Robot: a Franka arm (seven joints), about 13 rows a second.
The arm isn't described. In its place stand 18 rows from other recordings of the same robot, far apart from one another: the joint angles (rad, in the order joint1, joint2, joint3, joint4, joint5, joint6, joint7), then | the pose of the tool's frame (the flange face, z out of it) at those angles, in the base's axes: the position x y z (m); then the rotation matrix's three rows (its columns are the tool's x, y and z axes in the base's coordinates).
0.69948 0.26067 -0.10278 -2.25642 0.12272 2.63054 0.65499 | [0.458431, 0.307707, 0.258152], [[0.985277, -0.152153, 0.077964], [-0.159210, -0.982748, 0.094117], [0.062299, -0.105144, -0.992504]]
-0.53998 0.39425 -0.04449 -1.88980 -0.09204 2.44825 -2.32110 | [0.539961, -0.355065, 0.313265], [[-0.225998, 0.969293, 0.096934], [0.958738, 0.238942, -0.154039], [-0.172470, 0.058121, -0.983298]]
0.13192 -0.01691 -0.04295 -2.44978 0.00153 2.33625 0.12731 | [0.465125, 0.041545, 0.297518], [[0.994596, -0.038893, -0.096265], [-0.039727, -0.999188, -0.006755], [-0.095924, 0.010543, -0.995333]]
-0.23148 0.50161 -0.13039 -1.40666 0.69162 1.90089 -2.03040 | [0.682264, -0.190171, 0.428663], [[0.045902, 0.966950, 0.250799], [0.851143, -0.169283, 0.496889], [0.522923, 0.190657, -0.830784]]
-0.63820 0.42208 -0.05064 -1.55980 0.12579 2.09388 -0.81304 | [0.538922, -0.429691, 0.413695], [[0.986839, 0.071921, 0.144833], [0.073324, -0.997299, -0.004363], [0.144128, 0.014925, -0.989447]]
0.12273 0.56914 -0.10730 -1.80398 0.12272 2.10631 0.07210 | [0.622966, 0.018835, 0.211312], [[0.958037, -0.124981, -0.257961], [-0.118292, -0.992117, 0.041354], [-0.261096, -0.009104, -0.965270]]
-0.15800 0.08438 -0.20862 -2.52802 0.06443 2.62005 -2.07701 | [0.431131, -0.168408, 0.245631], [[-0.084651, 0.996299, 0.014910], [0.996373, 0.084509, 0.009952], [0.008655, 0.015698, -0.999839]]
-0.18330 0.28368 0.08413 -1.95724 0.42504 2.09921 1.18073 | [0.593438, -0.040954, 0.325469], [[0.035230, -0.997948, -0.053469], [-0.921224, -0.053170, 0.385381], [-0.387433, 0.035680, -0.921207]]
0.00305 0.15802 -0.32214 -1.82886 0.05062 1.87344 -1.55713 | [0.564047, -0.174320, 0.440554], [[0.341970, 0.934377, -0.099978], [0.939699, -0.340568, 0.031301], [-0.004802, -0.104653, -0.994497]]
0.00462 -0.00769 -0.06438 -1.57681 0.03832 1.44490 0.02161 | [0.537297, -0.027788, 0.615770], [[0.989293, -0.081010, -0.121397], [-0.075940, -0.996059, 0.045830], [-0.124632, -0.036120, -0.991545]]
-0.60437 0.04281 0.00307 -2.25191 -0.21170 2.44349 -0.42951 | [0.446106, -0.306403, 0.359904], [[0.998245, -0.024908, 0.053728], [-0.013651, -0.979600, -0.200492], [0.057626, 0.199407, -0.978221]]
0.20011 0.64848 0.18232 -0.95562 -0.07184 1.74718 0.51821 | [0.708984, 0.227296, 0.515728], [[0.977766, -0.165425, 0.128871], [-0.177273, -0.980346, 0.086580], [0.112016, -0.107500, -0.987875]]
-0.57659 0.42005 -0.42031 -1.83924 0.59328 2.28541 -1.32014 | [0.378593, -0.524747, 0.325185], [[0.954504, -0.007582, 0.298100], [-0.020223, -0.999021, 0.039346], [0.297510, -0.043584, -0.953723]]
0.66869 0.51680 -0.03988 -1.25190 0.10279 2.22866 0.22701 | [0.597742, 0.447911, 0.515860], [[0.863184, 0.389819, 0.320866], [0.290949, -0.903437, 0.314881], [0.412629, -0.178445, -0.893250]]
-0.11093 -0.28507 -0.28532 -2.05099 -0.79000 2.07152 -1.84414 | [0.446336, -0.243267, 0.596109], [[-0.121229, 0.986970, 0.105804], [0.739856, 0.160904, -0.653240], [-0.661752, -0.000912, -0.749722]]
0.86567 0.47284 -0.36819 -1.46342 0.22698 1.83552 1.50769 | [0.569230, 0.374890, 0.417811], [[0.498859, -0.862633, -0.083687], [-0.865002, -0.501576, 0.013894], [-0.053961, 0.065458, -0.996395]]
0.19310 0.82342 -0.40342 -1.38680 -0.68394 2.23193 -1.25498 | [0.736900, -0.106769, 0.264571], [[0.008135, 0.995126, 0.098277], [0.675418, 0.067005, -0.734385], [-0.737390, 0.072353, -0.671581]]
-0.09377 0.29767 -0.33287 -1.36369 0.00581 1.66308 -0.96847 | [0.600858, -0.238763, 0.560405], [[0.848812, 0.528301, -0.020408], [0.524746, -0.846553, -0.089386], [-0.064499, 0.065163, -0.995788]]
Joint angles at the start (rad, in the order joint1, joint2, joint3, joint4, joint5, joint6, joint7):
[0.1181, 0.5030, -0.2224, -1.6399, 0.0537, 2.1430, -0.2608]
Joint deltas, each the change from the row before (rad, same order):
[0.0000, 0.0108, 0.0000, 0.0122, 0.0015, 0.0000, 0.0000]
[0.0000, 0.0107, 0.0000, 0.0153, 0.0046, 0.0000, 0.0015]
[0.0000, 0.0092, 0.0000, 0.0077, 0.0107, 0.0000, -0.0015]
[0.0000, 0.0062, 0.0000, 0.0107, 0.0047, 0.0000, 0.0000]
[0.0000, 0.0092, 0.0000, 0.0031, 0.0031, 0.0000, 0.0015]
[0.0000, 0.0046, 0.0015, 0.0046, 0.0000, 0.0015, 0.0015]
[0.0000, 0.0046, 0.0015, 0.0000, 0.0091, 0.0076, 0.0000]
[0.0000, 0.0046, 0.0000, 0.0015, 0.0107, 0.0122, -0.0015]
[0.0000, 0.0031, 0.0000, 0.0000, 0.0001, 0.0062, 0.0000]
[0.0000, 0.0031, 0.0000, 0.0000, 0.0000, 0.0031, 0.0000]
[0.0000, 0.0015, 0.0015, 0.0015, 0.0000, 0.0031, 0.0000]
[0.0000, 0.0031, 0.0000, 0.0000, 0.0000, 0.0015, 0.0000]
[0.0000, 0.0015, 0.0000, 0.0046, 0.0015, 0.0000, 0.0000]
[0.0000, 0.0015, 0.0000, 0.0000, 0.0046, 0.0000, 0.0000]
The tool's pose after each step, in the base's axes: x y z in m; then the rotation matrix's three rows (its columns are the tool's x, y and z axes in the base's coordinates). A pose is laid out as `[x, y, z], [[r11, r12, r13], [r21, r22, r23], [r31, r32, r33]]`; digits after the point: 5 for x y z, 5 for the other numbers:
[0.68130, -0.05011, 0.32983], [[0.98794, 0.15465, 0.00800], [0.15484, -0.98593, -0.06297], [-0.00185, 0.06345, -0.99798]]
[0.68499, -0.04943, 0.32960], [[0.98828, 0.15211, 0.01305], [0.15262, -0.98637, -0.06152], [0.00351, 0.06279, -0.99802]]
[0.68685, -0.04873, 0.32688], [[0.98877, 0.14891, 0.01257], [0.14938, -0.98729, -0.05423], [0.00434, 0.05550, -0.99845]]
[0.68941, -0.04818, 0.32755], [[0.98892, 0.14740, 0.01752], [0.14812, -0.98761, -0.05180], [0.00967, 0.05383, -0.99850]]
[0.69010, -0.04795, 0.32271], [[0.98937, 0.14496, 0.01178], [0.14537, -0.98809, -0.05052], [0.00431, 0.05169, -0.99865]]
[0.69138, -0.04691, 0.32171], [[0.98930, 0.14526, 0.01325], [0.14575, -0.98802, -0.05075], [0.00572, 0.05214, -0.99862]]
[0.69222, -0.04571, 0.31915], [[0.98973, 0.14192, 0.01707], [0.14254, -0.98882, -0.04378], [0.01067, 0.04576, -0.99890]]
[0.69385, -0.04534, 0.31778], [[0.99007, 0.13796, 0.02716], [0.13891, -0.98961, -0.03701], [0.02178, 0.04041, -0.99895]]
[0.69444, -0.04540, 0.31623], [[0.98997, 0.13799, 0.03025], [0.13909, -0.98955, -0.03803], [0.02469, 0.04185, -0.99882]]
[0.69471, -0.04544, 0.31439], [[0.98996, 0.13809, 0.03025], [0.13921, -0.98950, -0.03876], [0.02458, 0.04259, -0.99879]]
[0.69542, -0.04452, 0.31423], [[0.98966, 0.13949, 0.03329], [0.14074, -0.98930, -0.03856], [0.02755, 0.04284, -0.99870]]
[0.69552, -0.04454, 0.31224], [[0.98970, 0.13961, 0.03170], [0.14080, -0.98927, -0.03910], [0.02590, 0.04316, -0.99873]]
[0.69662, -0.04432, 0.31331], [[0.98965, 0.13921, 0.03493], [0.14052, -0.98934, -0.03833], [0.02922, 0.04285, -0.99865]]
[0.69661, -0.04415, 0.31227], [[0.99002, 0.13680, 0.03390], [0.13796, -0.98983, -0.03476], [0.02880, 0.03909, -0.99882]]

